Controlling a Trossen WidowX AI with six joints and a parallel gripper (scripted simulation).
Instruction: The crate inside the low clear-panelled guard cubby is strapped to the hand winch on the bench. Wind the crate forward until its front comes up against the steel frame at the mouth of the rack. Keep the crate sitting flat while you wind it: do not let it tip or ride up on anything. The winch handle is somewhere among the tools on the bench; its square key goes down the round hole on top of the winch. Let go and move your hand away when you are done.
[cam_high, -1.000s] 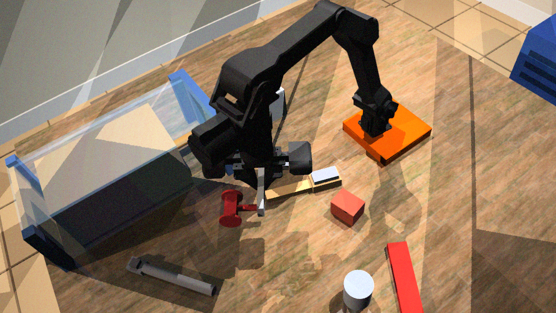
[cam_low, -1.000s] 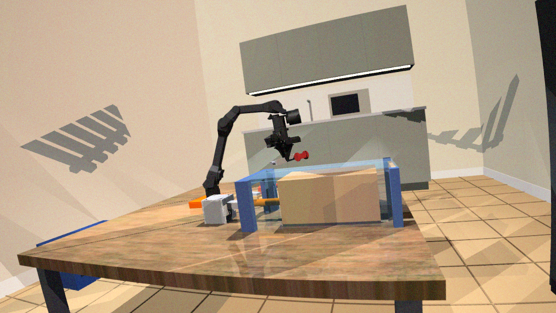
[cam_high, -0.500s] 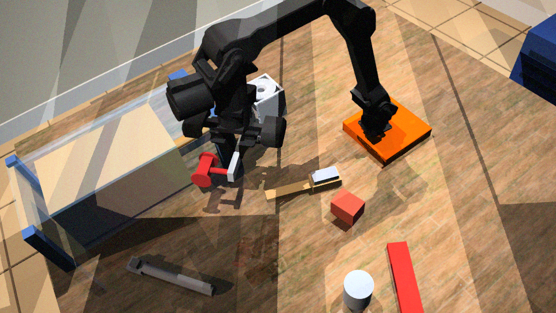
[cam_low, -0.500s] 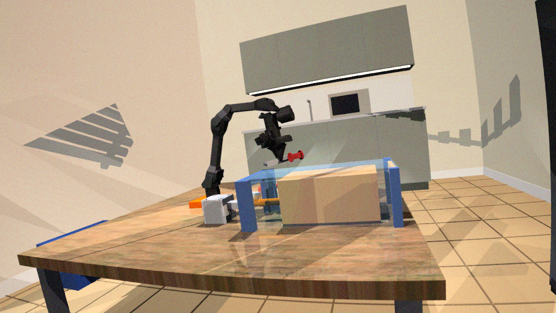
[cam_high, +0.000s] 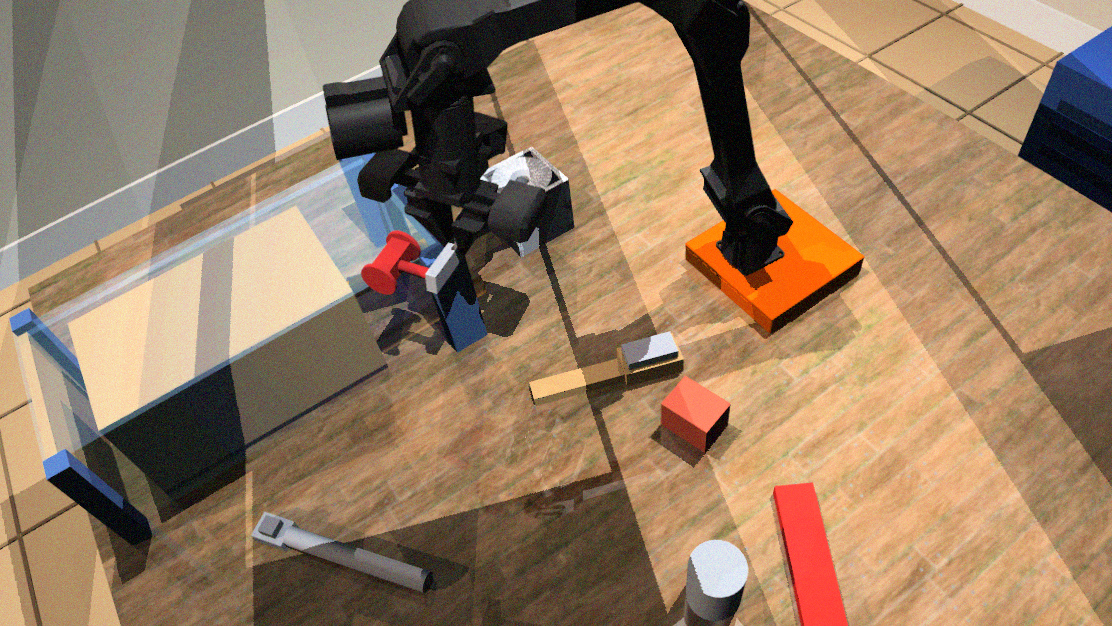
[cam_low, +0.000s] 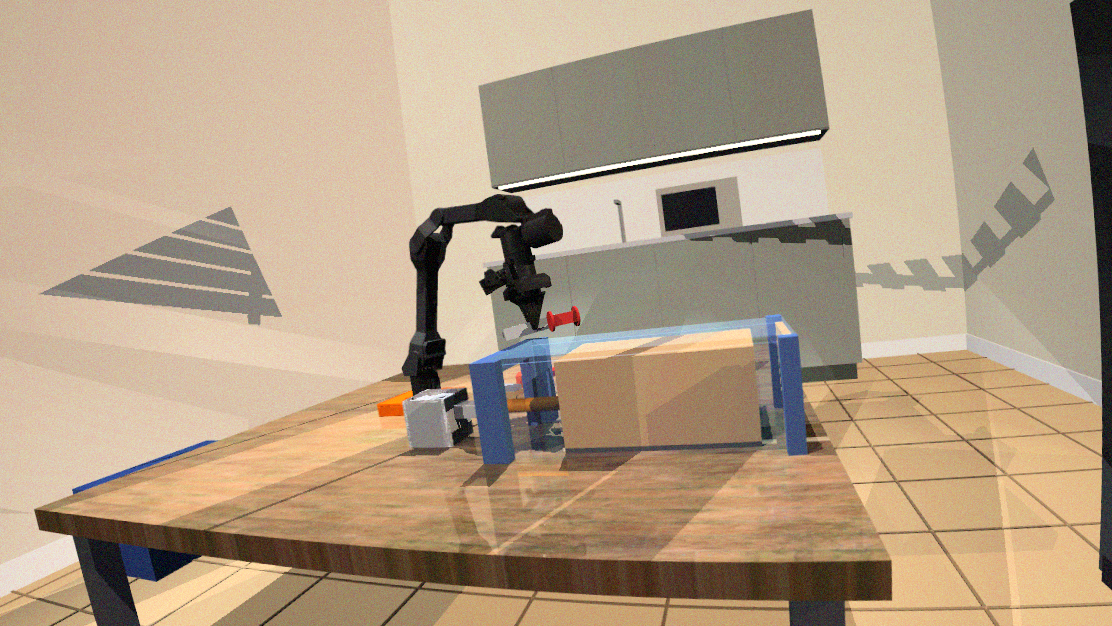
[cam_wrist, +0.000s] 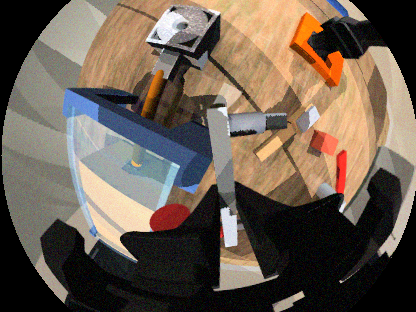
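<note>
Now: the red knob 6 cm ahead of my gripper tip and 2 cm above it. From my gripper tip the other things lie so: winch handle (1 cm ahead, 1 cm above); wooden brush (16 cm below, 12 cm to the left, 11 cm behind); grey winch (18 cm to the right, 16 cm behind, 15 cm below).
</note>
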